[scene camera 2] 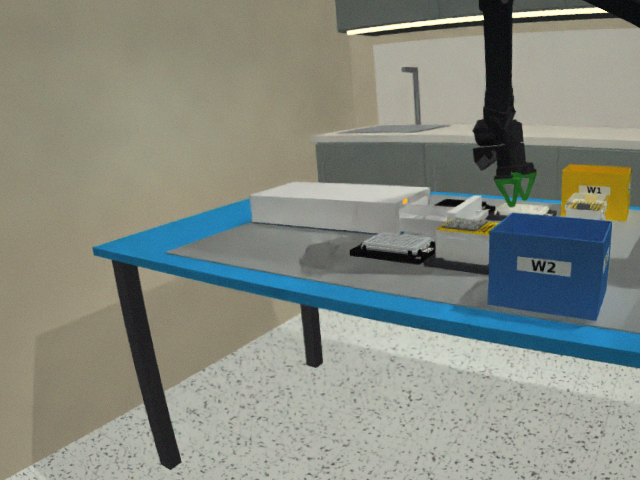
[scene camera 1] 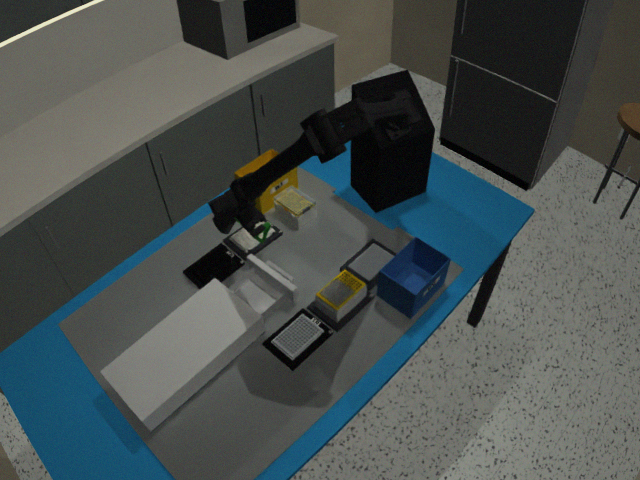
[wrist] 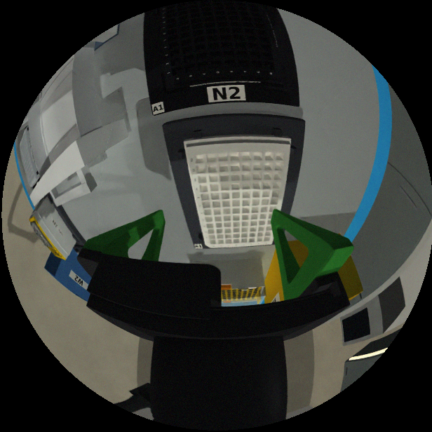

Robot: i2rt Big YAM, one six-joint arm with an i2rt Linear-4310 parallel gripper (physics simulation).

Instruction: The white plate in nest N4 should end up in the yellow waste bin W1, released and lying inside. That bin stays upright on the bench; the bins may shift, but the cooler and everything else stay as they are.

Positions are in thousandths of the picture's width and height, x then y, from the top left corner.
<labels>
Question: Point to a black plate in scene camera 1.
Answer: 341, 545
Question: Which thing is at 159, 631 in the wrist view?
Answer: A blue bin W2.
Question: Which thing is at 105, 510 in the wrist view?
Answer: A yellow-topped box.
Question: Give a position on a yellow-topped box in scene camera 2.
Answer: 721, 501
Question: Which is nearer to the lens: the white plate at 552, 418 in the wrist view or the yellow bin W1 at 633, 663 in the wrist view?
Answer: The white plate.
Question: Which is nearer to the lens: the white cooler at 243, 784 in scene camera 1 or the yellow bin W1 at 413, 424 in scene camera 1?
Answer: The white cooler.
</labels>
